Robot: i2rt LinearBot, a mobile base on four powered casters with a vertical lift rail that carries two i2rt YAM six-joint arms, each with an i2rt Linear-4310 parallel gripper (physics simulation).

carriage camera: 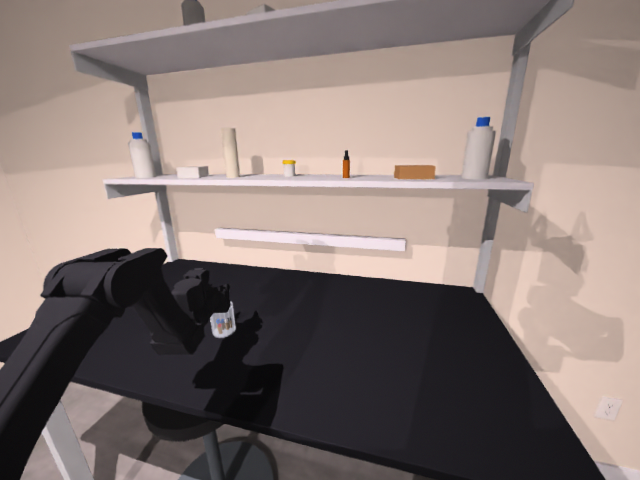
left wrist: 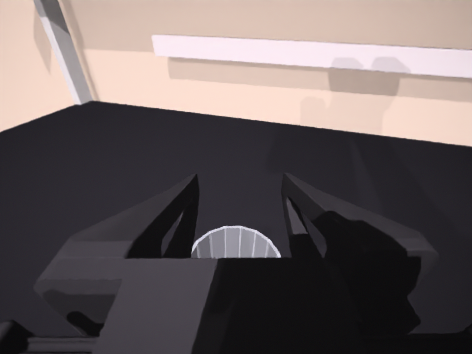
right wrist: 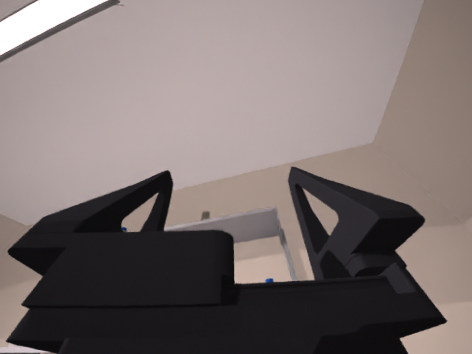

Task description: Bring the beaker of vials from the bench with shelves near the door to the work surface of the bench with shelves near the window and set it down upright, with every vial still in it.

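The clear beaker (carriage camera: pixel 223 322) (left wrist: pixel 236 242) stands upright on the black bench top (carriage camera: pixel 361 351) (left wrist: pixel 150 150), with several small vials showing low inside it in the carriage view. In the left wrist view its far rim shows between the fingers; its near part and the vials are hidden by the gripper body. My left gripper (carriage camera: pixel 225 292) (left wrist: pixel 240 182) is partly open, its fingers to either side of the beaker's upper part, with a gap between fingers and glass. My right gripper (right wrist: pixel 230 175) is open and empty, raised and facing the ceiling and upper wall.
A shelf (carriage camera: pixel 310 181) above the bench holds white bottles (carriage camera: pixel 141 157) (carriage camera: pixel 477 152), a tall beige cylinder (carriage camera: pixel 231 153), an amber bottle (carriage camera: pixel 346 166) and an orange-brown box (carriage camera: pixel 414 172). A white rail (carriage camera: pixel 310 239) runs along the wall. A stool (carriage camera: pixel 175 421) stands under the front edge.
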